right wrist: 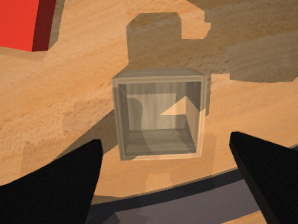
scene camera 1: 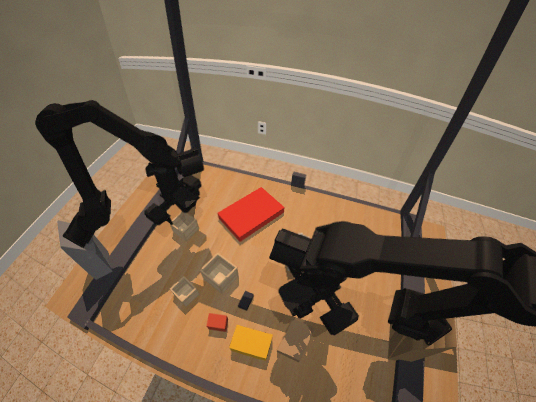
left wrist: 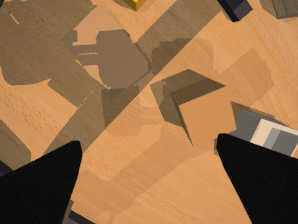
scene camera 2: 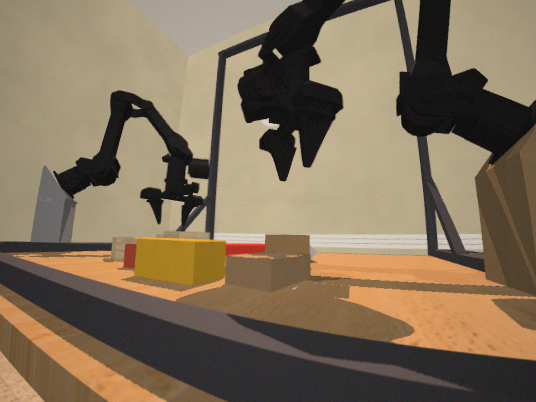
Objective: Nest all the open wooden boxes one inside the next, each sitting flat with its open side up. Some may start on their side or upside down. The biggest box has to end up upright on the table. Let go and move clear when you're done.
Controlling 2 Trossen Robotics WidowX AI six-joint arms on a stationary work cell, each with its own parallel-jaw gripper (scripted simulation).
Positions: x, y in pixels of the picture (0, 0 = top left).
Labels:
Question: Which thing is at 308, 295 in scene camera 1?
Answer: My left gripper.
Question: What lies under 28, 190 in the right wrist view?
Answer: My right gripper.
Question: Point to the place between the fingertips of my right gripper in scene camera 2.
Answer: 171, 225

